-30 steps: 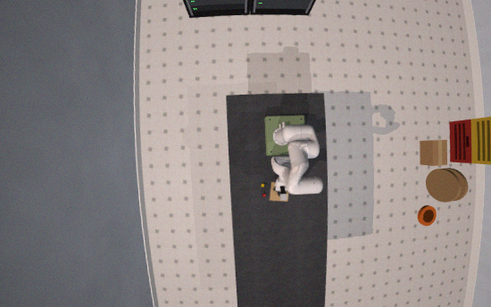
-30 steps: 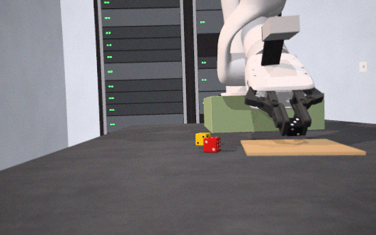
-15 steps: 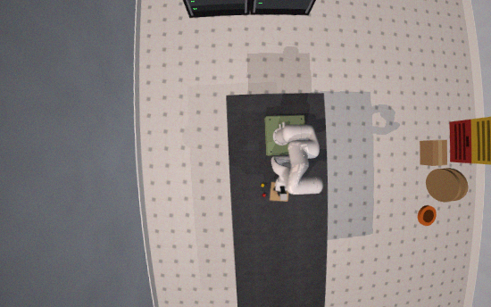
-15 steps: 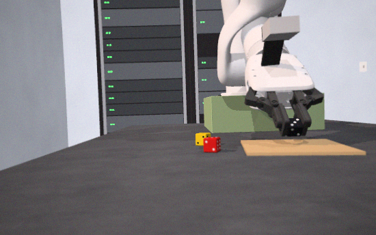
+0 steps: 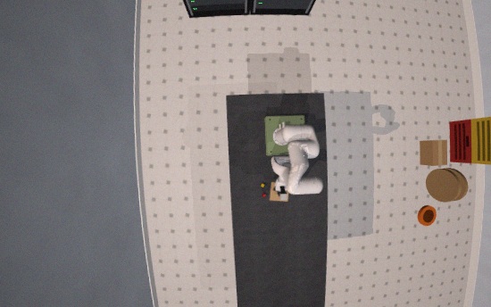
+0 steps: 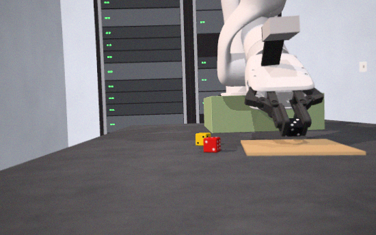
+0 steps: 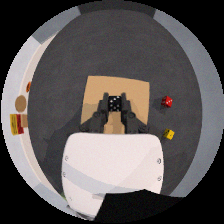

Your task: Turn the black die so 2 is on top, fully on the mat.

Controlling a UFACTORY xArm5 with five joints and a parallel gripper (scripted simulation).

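My hand is 40 mm above the tan mat. From my hand the other things lie so: red die 10 mm ahead, 120 mm to the right, 30 mm below; then yellow die 60 mm behind, 130 mm to the right, 30 mm below; then black die 10 mm ahead, 10 mm below.
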